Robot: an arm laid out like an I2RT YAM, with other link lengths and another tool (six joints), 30 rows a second.
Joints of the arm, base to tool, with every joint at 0 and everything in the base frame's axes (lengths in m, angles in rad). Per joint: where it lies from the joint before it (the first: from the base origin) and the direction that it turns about. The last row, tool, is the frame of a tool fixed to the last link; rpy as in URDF.
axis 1: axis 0 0 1 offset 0 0 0.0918
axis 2: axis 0 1 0 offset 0.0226 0.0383 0.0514
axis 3: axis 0 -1 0 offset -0.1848 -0.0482 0
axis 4: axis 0 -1 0 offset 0.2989 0.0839 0.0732
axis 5: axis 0 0 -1 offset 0.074 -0.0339 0.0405
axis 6: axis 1 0 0 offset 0.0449 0 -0.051
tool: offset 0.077 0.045 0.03 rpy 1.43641 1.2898 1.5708
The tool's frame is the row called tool.
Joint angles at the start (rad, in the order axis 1, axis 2, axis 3, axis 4, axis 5, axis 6): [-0.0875, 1.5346, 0.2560, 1.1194, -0.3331, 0.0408]
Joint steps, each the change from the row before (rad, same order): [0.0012, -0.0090, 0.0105, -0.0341, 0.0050, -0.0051]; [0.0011, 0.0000, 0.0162, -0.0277, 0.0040, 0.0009]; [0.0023, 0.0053, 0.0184, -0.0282, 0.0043, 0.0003]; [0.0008, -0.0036, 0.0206, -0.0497, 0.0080, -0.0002]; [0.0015, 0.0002, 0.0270, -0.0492, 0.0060, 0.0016]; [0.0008, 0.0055, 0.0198, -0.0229, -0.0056, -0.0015]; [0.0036, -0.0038, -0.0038, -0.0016, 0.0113, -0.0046]
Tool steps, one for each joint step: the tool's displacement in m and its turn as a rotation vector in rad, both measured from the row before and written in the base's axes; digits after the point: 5 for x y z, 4 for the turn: [0.00352, -0.00024, 0.00018, -0.0044, 0.0134, -0.0029]; [0.00428, -0.00041, 0.00060, 0.0011, 0.0117, -0.0030]; [0.00425, 0.00002, -0.00049, 0.0007, 0.0152, -0.0020]; [0.00555, -0.00098, -0.00051, 0.0002, 0.0255, -0.0070]; [0.00657, -0.00065, 0.00078, 0.0019, 0.0228, -0.0047]; [0.00385, 0.00061, 0.00120, 0.0007, 0.0081, 0.0066]; [-0.00038, 0.00036, -0.00072, -0.0071, 0.0008, -0.0062]
